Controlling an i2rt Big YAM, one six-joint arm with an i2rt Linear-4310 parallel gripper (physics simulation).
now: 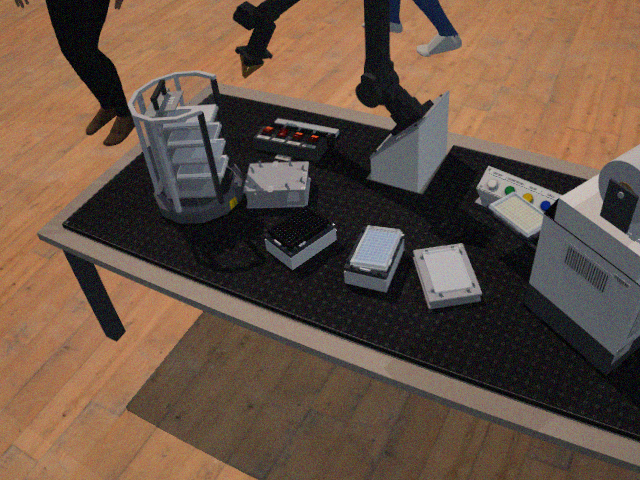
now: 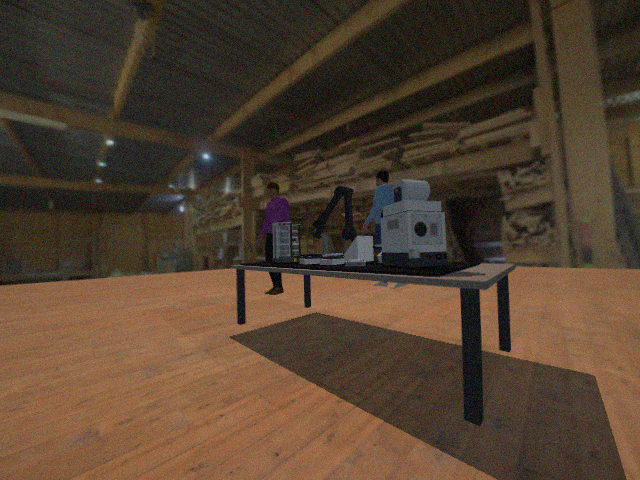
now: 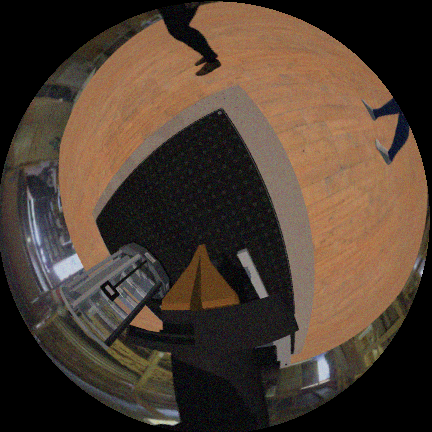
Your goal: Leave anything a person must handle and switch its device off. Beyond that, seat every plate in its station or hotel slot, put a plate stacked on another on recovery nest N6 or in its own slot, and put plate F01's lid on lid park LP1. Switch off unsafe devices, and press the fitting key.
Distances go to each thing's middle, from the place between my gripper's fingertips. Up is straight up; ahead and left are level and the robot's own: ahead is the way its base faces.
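I see that my hand is 10 cm to the right of the plate hotel H1 (image 2: 282, 231), 38 cm short of it and 2 cm below it. Going by their middles, the plate hotel H1 is the nearest to my hand of the things named here. The blue-white well plate (image 1: 377, 246) is 66 cm to the left of my hand, 41 cm ahead of it and 9 cm below it. As for the black plate (image 1: 301, 226), it is 43 cm ahead of my hand and 46 cm to the left of it, and 9 cm below it. The flat white plate (image 1: 446, 269) is 82 cm to the left of my hand and 37 cm ahead of it, 13 cm below it, and going by their middles it is the farthest from my hand of the things named here.
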